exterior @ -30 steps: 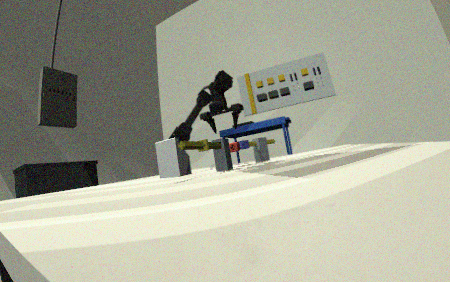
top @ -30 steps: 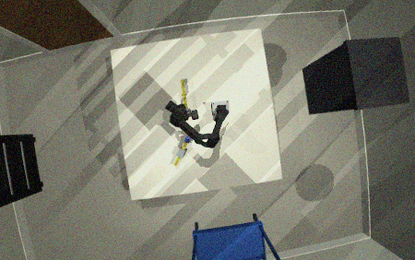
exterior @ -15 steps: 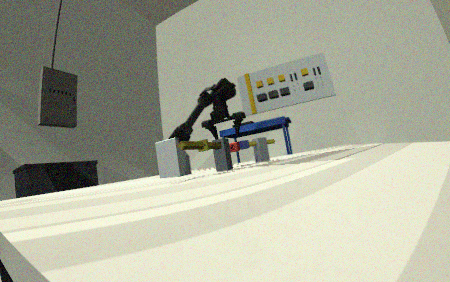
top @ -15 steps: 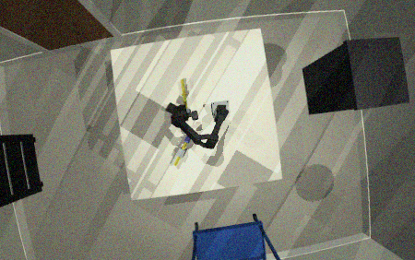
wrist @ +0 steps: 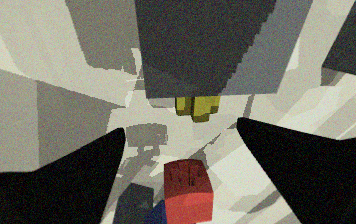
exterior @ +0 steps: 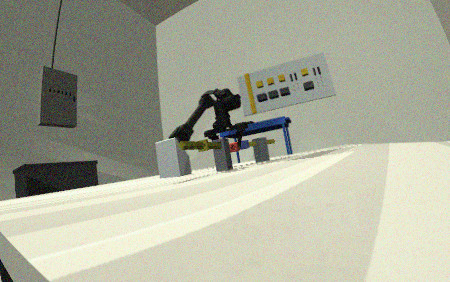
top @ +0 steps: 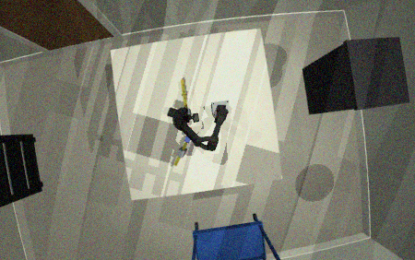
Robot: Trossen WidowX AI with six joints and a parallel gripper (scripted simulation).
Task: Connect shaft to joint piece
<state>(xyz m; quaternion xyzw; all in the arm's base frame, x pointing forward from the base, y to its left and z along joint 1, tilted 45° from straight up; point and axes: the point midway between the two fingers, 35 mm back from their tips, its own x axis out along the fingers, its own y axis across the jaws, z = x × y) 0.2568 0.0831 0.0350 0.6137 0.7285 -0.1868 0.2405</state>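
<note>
The red joint piece lies 7 cm to the left of my gripper tip, 1 cm behind it and 1 cm above it.
</note>
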